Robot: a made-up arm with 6 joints.
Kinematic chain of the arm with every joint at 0, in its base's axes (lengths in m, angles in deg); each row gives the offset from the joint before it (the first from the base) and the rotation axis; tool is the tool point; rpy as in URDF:
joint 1: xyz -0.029 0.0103 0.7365 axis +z
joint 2: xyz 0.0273 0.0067 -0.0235 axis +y
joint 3: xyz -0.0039 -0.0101 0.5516 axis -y
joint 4: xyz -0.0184 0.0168 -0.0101 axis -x
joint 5: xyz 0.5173 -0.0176 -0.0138 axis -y
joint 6: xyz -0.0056 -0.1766 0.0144 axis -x
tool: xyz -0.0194 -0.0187 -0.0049 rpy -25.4 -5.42 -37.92
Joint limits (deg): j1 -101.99..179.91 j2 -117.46..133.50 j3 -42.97..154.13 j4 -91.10..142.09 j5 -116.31..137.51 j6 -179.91..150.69
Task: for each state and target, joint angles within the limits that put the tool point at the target. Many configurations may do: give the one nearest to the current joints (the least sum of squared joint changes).
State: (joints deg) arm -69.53 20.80 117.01 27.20 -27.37 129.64
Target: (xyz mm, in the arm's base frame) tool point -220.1 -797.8 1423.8
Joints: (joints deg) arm -92.81 51.57 87.64 21.46 -46.80 125.54
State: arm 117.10 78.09 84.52 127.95 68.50 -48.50
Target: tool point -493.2 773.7 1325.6
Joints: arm 114.71 65.28 91.94 126.18 68.23 -48.33
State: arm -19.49 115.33 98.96 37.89 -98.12 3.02
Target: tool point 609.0 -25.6 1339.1
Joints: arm 5.72 80.97 146.11 55.36 -95.32 1.59
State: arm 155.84 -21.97 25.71 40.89 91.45 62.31
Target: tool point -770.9 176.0 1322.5
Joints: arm 179.41 26.67 26.78 46.94 93.87 60.50
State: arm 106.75 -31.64 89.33 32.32 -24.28 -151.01
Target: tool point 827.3 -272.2 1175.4
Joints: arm 153.11 -55.23 96.90 30.28 -25.00 -150.91
